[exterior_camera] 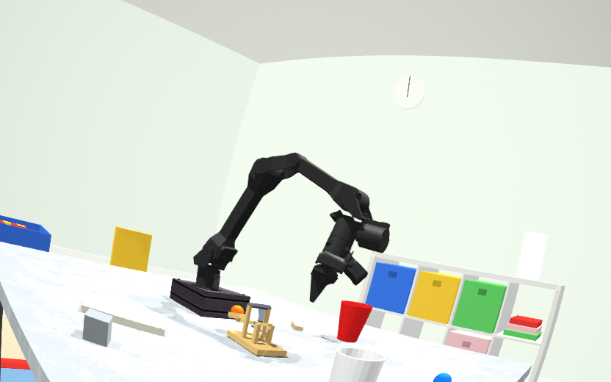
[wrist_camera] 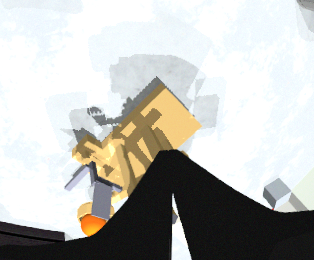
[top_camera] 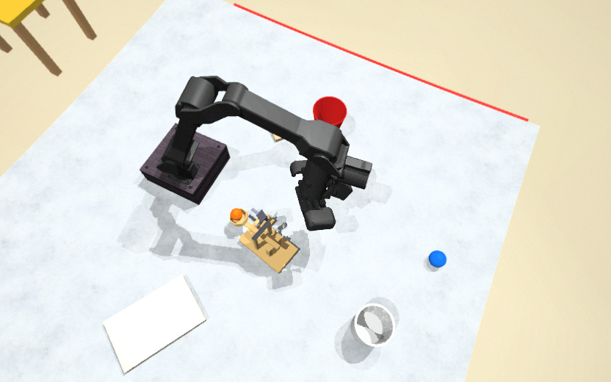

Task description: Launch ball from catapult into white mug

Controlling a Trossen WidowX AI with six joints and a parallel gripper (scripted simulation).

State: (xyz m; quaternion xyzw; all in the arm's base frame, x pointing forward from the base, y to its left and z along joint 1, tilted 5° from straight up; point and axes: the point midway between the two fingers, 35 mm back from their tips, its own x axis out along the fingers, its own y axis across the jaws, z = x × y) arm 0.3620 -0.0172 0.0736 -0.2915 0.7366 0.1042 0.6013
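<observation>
My gripper tip is 180 mm past the orange ball, 30 mm to the left of it and 80 mm above it. The rest, counted from my gripper tip: red cup: 50 mm behind, 330 mm to the left, 110 mm below; then tan wooden catapult: 110 mm behind, 40 mm to the right, 90 mm below; then white mug: 230 mm ahead, 170 mm to the right, 110 mm below.
</observation>
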